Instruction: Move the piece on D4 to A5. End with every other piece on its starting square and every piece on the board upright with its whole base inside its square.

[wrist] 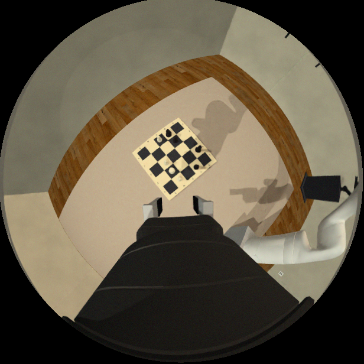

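The chessboard (174,195), with cream and black squares, lies turned at an angle on the table. Light pieces (159,139) (172,170) (166,162) (180,178) stand on its left and lower parts. Dark pieces (168,133) (175,140) (198,149) (196,167) stand towards its top and right side. The square labels are too small to read, so I cannot tell which piece is on D4 or which square is A5. My gripper (177,203) is open and empty, high above the table, and appears just below the board's lower corner in the view.
The pale table top (110,200) surrounds the board, with wooden floor (115,107) beyond its edges. Shadows of the arm fall on the table at the right. The white arm (285,248) and a black box-shaped object (322,188) show at the right.
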